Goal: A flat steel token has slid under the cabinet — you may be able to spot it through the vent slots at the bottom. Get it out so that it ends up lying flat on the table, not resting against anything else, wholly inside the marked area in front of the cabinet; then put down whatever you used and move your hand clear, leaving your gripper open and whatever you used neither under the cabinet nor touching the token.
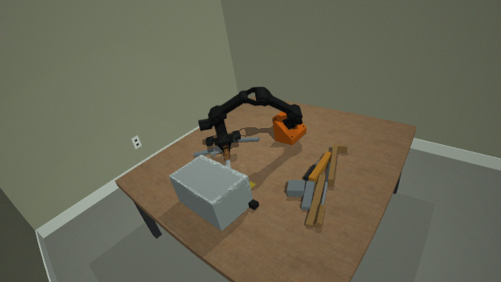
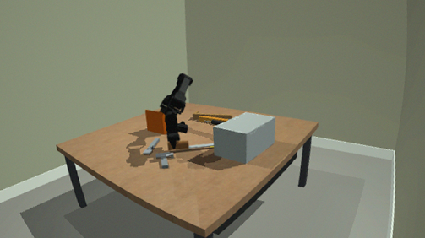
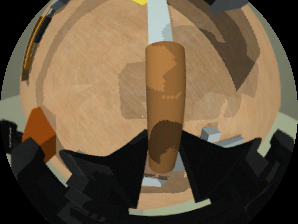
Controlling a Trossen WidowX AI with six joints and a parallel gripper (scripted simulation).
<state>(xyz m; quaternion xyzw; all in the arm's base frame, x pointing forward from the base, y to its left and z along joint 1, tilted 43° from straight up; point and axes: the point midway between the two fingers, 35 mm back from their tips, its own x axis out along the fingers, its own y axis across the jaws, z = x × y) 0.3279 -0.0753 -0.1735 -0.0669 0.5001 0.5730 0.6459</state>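
Right now the grey t-piece is 40 mm ahead of my gripper tip, 100 mm to the right of it and 20 mm below it. The rest, counted from my gripper tip: grey block: 490 mm to the left; wooden stick: 10 mm behind, 600 mm to the left, 20 mm below; orange bar: 180 mm behind, 490 mm to the left, 10 mm below.
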